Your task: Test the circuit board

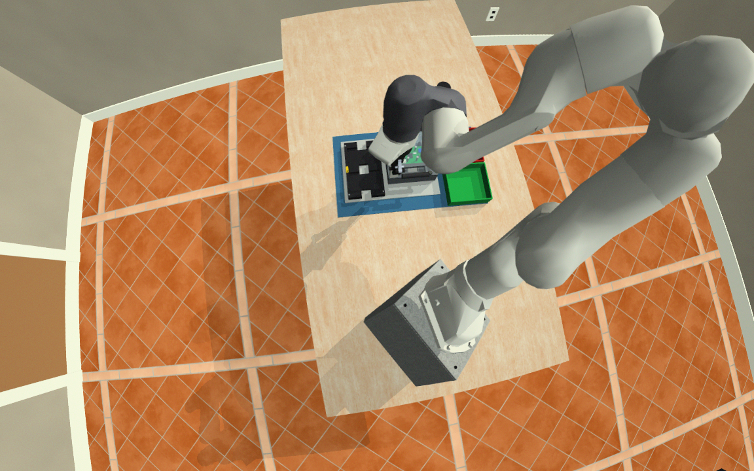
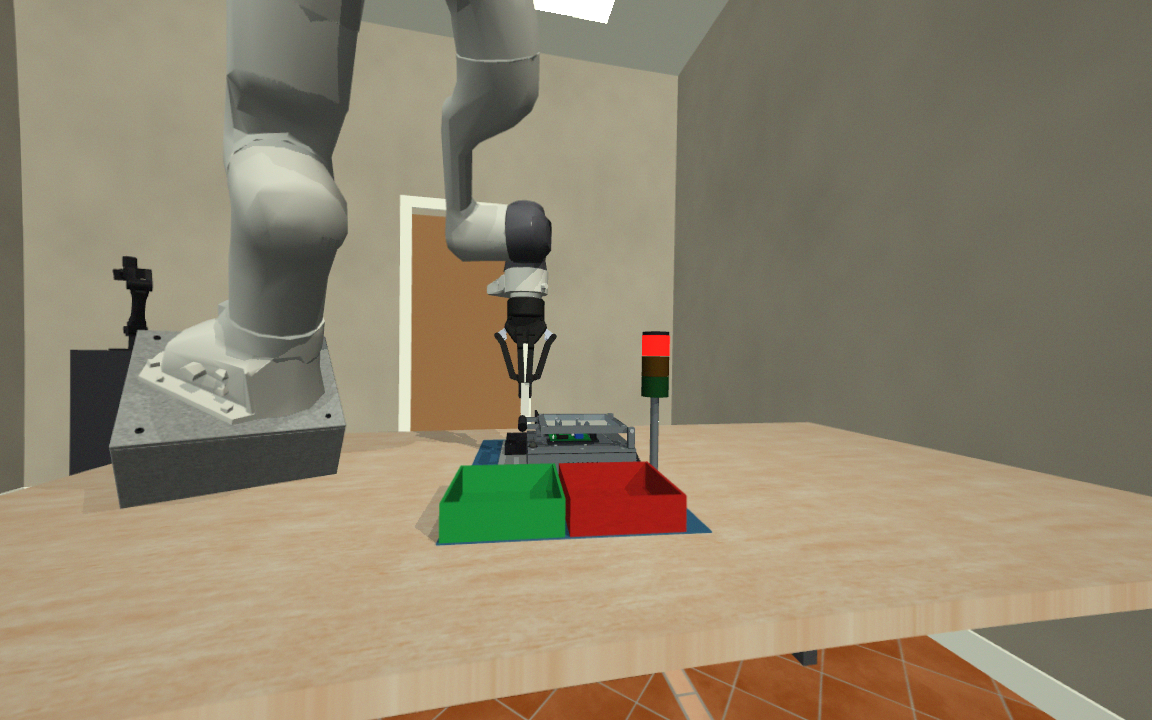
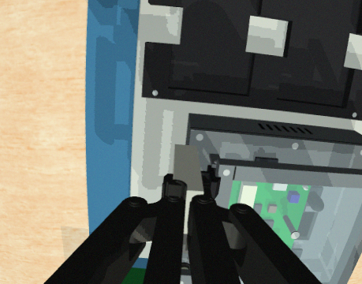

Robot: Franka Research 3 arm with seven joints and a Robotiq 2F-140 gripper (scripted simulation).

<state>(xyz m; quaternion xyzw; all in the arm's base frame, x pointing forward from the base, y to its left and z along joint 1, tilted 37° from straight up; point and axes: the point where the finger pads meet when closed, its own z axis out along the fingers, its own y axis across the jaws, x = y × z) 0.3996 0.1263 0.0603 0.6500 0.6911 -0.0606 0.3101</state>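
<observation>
Now: hand 2 cm short of the latch hook, 2 cm to the left of it and 4 cm above it. Round my hand: tester plate: 8 cm ahead, 7 cm to the right, 6 cm below; then green circuit board: 8 cm ahead, 8 cm to the right, 6 cm below; then tester lid: 8 cm ahead, 8 cm to the right, 4 cm below.
</observation>
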